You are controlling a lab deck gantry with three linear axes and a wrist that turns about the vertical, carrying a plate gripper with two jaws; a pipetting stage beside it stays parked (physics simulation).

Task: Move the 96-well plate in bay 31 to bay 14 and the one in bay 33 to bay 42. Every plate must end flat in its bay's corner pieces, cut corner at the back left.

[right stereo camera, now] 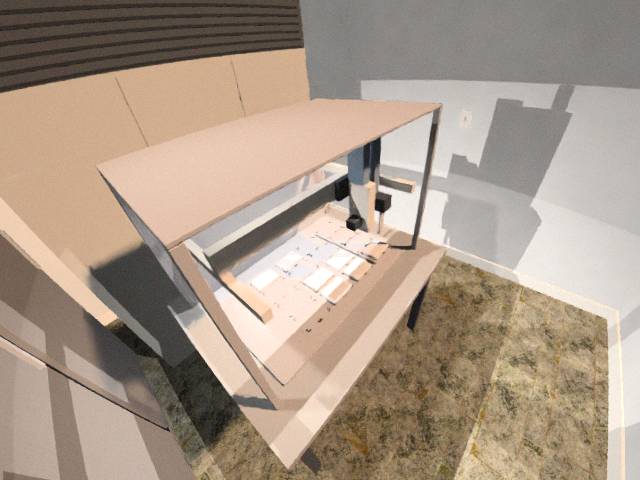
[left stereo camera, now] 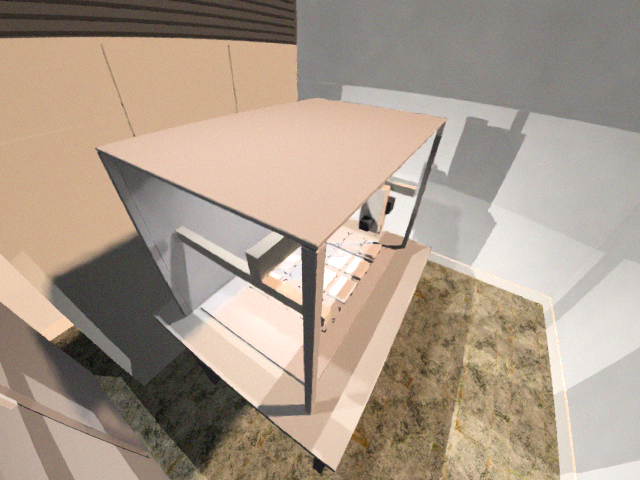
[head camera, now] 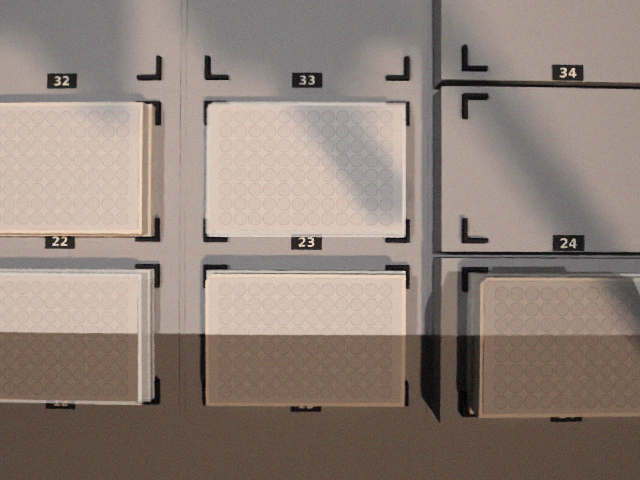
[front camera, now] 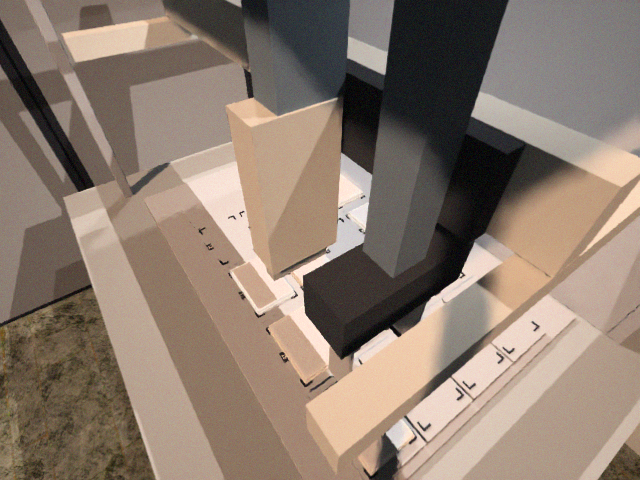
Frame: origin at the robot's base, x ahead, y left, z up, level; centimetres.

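Where they show: gripper, between the fingertips: (front camera: 371,355); robot's base, origin of its link: (right stereo camera: 309,331) (left stereo camera: 324,331) (front camera: 200,230).
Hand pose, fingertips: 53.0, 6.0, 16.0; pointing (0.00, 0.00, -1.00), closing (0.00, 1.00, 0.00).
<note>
Things, the pixels of their top centre, and the offset from my fingertips, as dx, dy, dz. "*": a spot on its surface instead.
- white plate, centre of its top: (head camera: 584,347) (front camera: 365,414) (right stereo camera: 375,247) (left stereo camera: 371,247) +2.6, -1.7, -13.1
- bay 23, a spot on its surface: (head camera: 305,170) * -13.8, +8.9, -14.6
- bay 13, a spot on its surface: (head camera: 305,335) * -13.8, -1.4, -14.6
- bay 22, a spot on its surface: (head camera: 67,165) * -28.7, +9.2, -14.6
- bay 12, a spot on its surface: (head camera: 67,335) * -28.7, -1.5, -14.6
- bay 41, a spot on its surface: (front camera: 350,192) * -42.2, +31.7, -14.6
A white plate (head camera: 558,346) (right stereo camera: 376,251) lies in bay 14; its cut corner shows at the back left. The beam partly hides it in the front view. A plate (front camera: 357,212) (right stereo camera: 290,259) lies in bay 42; its cut corner is too small to tell. Bay 33's two front corner pieces (head camera: 210,69) show in the head view with no plate in them. My gripper (front camera: 376,347) (right stereo camera: 381,224) hangs high towards the right of the deck. Its jaws stand apart with no plate seen between them, so it looks open. The beam partly hides the jaws. Bay 31 shows too small to tell details.
Plates lie in bay 23 (head camera: 305,170), bay 13 (head camera: 305,335), bay 22 (head camera: 67,165), bay 12 (head camera: 67,335) and bay 41 (front camera: 350,192) (right stereo camera: 265,279). A pale beam (front camera: 403,361) crosses the front view. The parked pipetting stage (front camera: 297,186) stands beside the gripper.
</note>
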